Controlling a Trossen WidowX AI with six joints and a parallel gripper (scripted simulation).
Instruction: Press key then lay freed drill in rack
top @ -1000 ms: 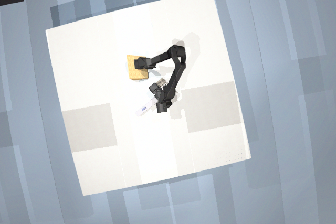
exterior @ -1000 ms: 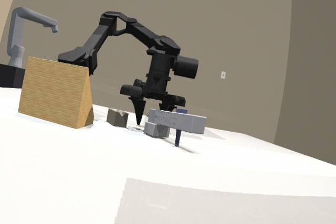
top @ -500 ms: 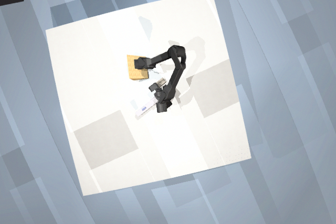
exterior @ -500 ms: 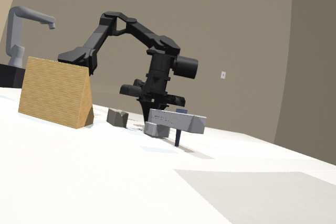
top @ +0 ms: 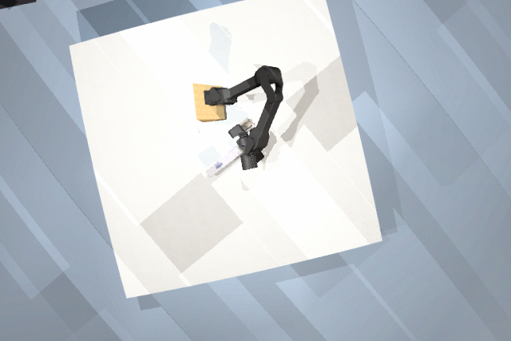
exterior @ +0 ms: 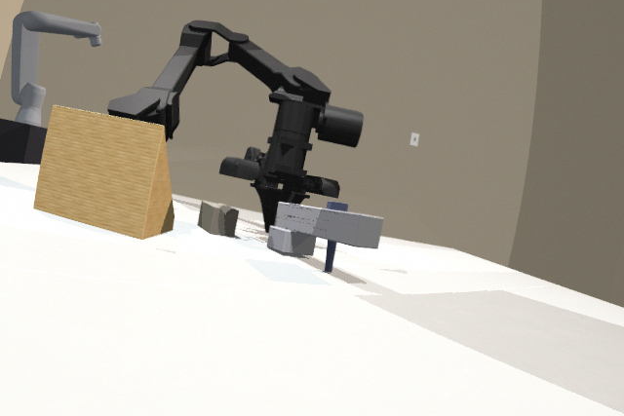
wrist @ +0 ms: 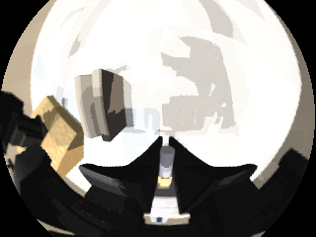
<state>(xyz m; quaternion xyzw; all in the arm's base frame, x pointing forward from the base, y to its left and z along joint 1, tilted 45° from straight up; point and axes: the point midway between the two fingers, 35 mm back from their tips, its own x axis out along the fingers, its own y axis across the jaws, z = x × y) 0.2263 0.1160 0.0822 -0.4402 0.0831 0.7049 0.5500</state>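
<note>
Now: the drill 3 cm ahead of my gripper tip, 5 cm to the right of it and 3 cm above it. Round my gripper tip: key 8 cm ahead, 13 cm to the right, 4 cm above; then rack block 9 cm behind; then grey housing 6 cm ahead, 11 cm to the right, 3 cm above.
</note>
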